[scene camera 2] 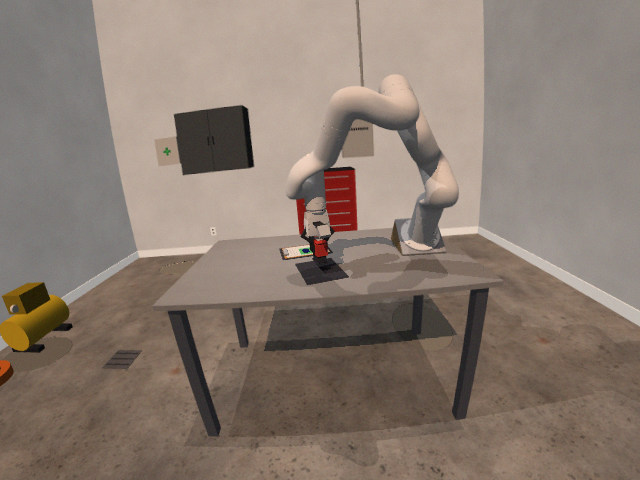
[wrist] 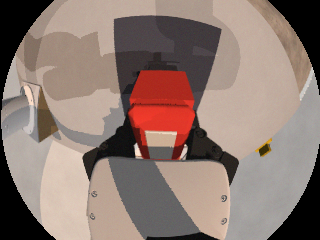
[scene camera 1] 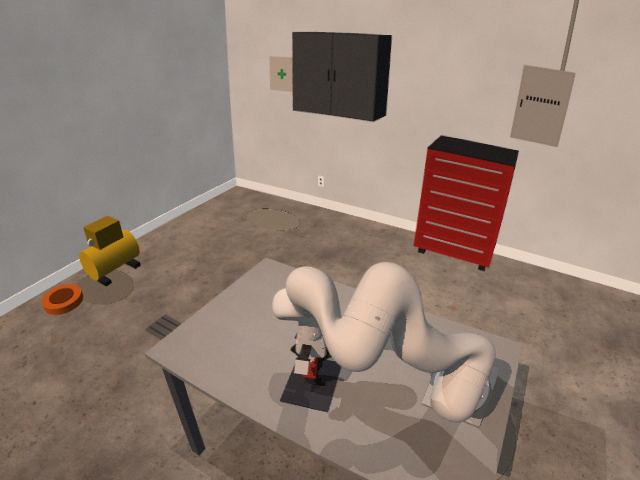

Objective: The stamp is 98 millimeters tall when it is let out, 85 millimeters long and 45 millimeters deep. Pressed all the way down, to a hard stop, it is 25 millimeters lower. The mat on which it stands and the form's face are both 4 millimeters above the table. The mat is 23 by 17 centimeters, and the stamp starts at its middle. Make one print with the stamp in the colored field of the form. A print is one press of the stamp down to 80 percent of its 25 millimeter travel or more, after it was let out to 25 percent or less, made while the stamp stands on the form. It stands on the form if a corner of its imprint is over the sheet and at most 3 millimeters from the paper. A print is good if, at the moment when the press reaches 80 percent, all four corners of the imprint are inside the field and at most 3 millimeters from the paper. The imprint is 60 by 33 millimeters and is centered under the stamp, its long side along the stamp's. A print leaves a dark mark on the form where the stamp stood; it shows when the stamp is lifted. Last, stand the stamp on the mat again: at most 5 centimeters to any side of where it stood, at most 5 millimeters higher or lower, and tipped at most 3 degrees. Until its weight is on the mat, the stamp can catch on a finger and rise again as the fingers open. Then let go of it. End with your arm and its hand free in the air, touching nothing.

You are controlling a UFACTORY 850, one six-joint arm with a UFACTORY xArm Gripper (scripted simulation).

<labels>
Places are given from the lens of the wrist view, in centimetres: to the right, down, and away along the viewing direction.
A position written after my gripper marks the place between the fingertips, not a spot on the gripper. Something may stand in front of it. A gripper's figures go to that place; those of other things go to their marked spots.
my gripper (wrist: 162, 106): 0, -2, 14
red stamp (wrist: 161, 115): 0, 0, 7
</labels>
